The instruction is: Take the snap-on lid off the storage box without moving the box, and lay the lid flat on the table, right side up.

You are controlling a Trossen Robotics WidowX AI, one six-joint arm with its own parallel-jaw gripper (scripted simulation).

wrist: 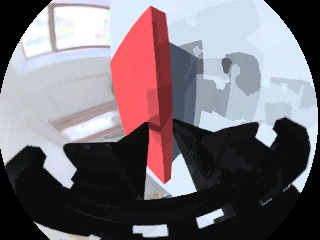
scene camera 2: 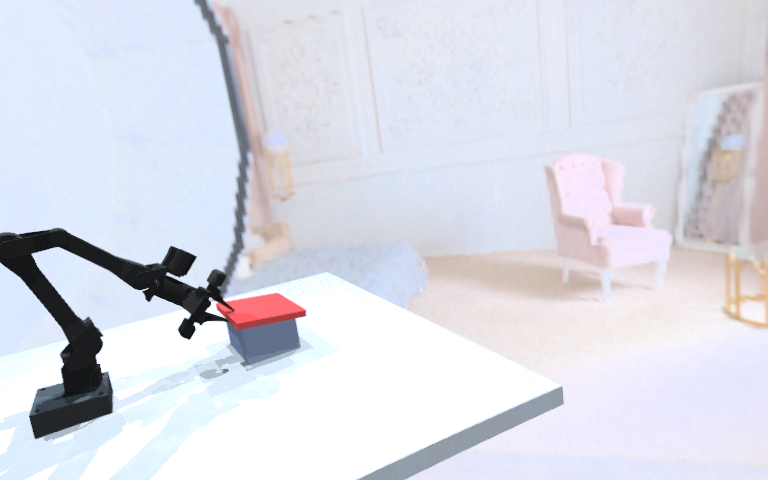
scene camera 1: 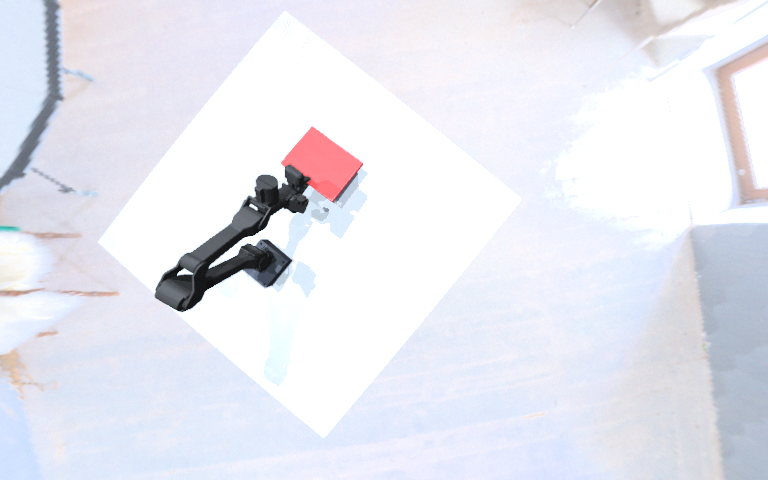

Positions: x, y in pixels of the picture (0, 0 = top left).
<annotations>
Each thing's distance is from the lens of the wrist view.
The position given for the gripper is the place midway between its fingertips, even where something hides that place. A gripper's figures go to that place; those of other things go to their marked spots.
gripper [wrist: 160, 123]: 10 cm
red lid [wrist: 141, 68]: 9 cm
</annotations>
